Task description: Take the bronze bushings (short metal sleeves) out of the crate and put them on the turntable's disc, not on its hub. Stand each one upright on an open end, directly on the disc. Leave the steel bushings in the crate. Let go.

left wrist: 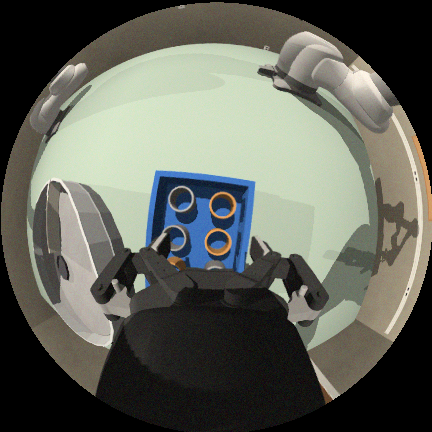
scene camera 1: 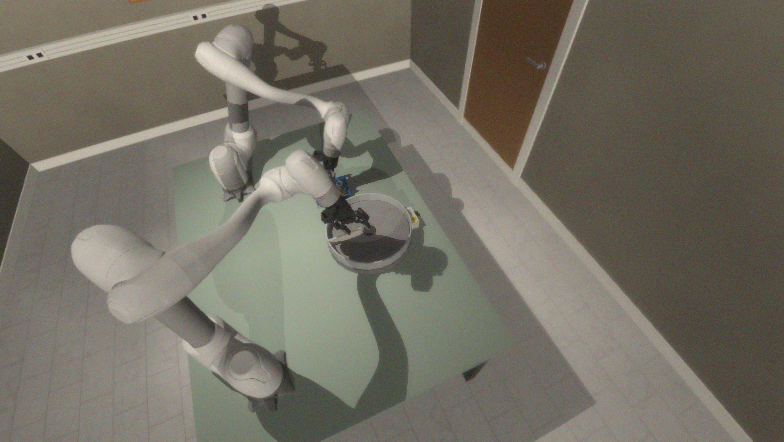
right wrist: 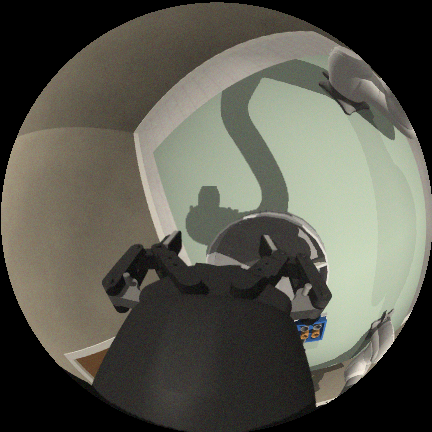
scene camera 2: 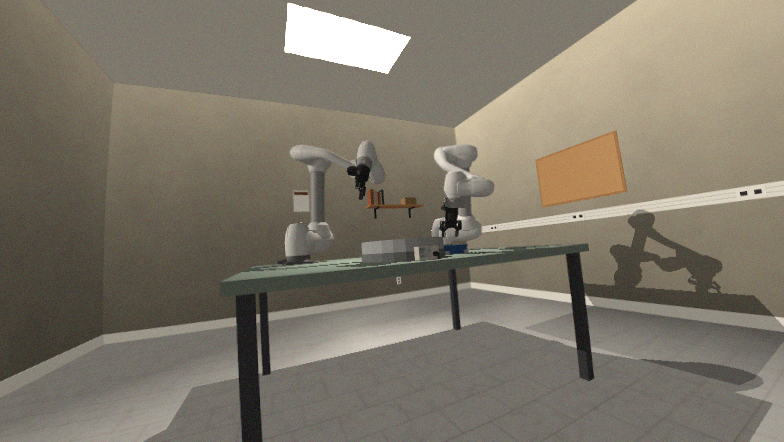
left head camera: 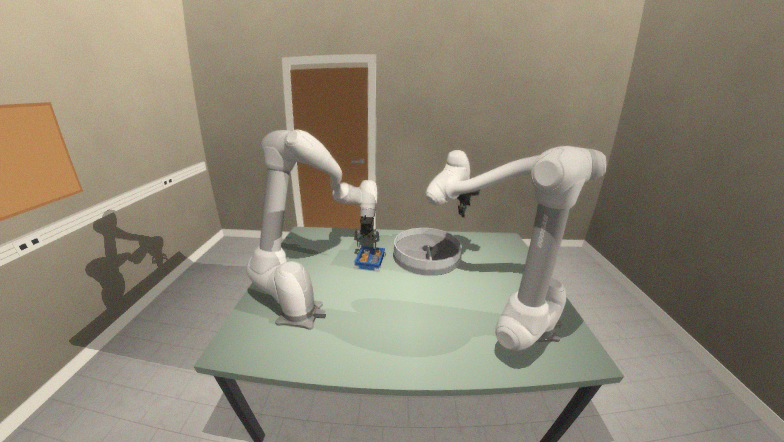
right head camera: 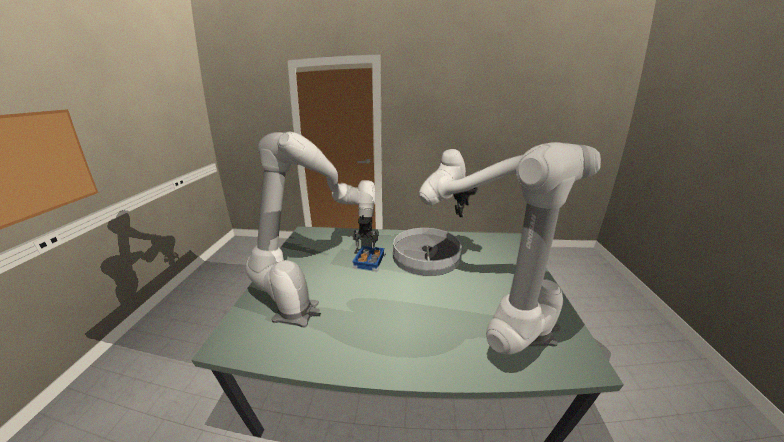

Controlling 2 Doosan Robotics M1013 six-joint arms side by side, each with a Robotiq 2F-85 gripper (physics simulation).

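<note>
The blue crate (left head camera: 369, 267) (right head camera: 367, 266) (left wrist: 205, 177) (scene camera 2: 456, 249) holds several bushings. In the left wrist view two bronze bushings (left wrist: 222, 205) (left wrist: 218, 242) stand upright in one column and a third bronze bushing (left wrist: 176, 264) shows partly in the other. Steel bushings (left wrist: 181, 199) (left wrist: 177, 238) (left wrist: 215, 264) stand among them; the last is mostly hidden. My left gripper (left wrist: 209, 243) (left head camera: 367, 248) is open and empty, low over the crate. My right gripper (right wrist: 220, 241) (scene camera 2: 360, 194) is open and empty, high above the turntable (left head camera: 427, 267) (scene camera 1: 368, 269), whose disc shows no bushing in the left head view.
The turntable's raised wall surrounds its disc, with a dark hub (scene camera 1: 370, 230) at the centre and a pale bar (scene camera 1: 346, 236) beside it. A small pale box (scene camera 1: 413, 217) (scene camera 2: 425, 253) sits against its outer wall. The crate stands close beside the turntable on the green table (left head camera: 406, 334).
</note>
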